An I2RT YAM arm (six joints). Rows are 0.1 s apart.
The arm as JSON. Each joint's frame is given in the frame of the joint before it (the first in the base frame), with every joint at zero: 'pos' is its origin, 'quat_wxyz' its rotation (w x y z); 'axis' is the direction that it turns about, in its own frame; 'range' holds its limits. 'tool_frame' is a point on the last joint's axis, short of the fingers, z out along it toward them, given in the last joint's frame.
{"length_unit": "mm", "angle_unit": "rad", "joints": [
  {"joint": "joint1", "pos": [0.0, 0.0, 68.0], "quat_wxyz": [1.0, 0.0, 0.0, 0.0], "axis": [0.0, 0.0, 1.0], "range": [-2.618, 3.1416]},
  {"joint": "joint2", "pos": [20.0, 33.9, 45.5], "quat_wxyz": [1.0, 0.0, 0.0, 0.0], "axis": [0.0, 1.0, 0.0], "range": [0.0, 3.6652]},
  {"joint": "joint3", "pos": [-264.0, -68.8, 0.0], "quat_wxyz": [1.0, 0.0, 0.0, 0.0], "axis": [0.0, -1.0, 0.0], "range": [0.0, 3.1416]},
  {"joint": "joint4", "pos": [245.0, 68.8, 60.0], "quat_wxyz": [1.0, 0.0, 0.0, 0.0], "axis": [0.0, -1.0, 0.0], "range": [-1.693, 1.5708]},
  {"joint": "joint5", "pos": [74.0, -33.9, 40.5], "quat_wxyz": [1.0, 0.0, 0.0, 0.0], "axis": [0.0, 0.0, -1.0], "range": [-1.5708, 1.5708]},
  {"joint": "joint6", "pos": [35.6, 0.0, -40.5], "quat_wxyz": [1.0, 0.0, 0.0, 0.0], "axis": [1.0, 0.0, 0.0], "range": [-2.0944, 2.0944]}
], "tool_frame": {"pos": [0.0, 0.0, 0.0], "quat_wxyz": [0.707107, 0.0, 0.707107, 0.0]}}
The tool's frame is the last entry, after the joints.
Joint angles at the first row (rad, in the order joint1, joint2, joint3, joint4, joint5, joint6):
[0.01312 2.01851 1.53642 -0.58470 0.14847 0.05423]
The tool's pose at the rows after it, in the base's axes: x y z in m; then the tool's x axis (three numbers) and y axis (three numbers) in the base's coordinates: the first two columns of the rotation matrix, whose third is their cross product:
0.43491 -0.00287 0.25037 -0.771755 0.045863 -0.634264 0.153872 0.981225 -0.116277
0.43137 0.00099 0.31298 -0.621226 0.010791 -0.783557 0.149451 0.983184 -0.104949
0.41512 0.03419 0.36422 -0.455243 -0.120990 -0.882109 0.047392 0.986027 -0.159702
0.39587 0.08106 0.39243 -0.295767 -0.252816 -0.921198 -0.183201 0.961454 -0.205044
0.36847 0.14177 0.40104 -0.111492 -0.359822 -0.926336 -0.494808 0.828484 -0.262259
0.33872 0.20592 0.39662 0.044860 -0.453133 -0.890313 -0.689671 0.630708 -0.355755
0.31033 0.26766 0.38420 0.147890 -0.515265 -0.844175 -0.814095 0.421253 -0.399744
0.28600 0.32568 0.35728 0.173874 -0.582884 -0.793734 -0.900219 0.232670 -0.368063
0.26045 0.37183 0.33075 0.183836 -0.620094 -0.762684 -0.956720 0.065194 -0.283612
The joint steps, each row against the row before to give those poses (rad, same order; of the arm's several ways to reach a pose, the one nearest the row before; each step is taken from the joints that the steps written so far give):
[-0.00392 -0.07757 0.06747 0.02873 0.04575 -0.00023]
[0.00931 -0.08437 0.06886 0.06521 0.00358 -0.03127]
[0.08095 -0.09341 0.01291 0.09870 0.00583 -0.09958]
[0.11040 -0.06197 -0.01087 0.08002 -0.11395 -0.11065]
[0.14845 -0.04257 -0.03940 0.06004 -0.18948 -0.11652]
[0.17194 0.00741 -0.00267 -0.00770 -0.07910 -0.12976]
[0.16274 0.06155 0.05311 -0.07300 -0.03824 -0.09293]
[0.13832 0.11411 0.08888 -0.12112 -0.01464 -0.03850]
[0.10645 0.11102 0.08817 -0.10688 -0.05268 -0.00123]

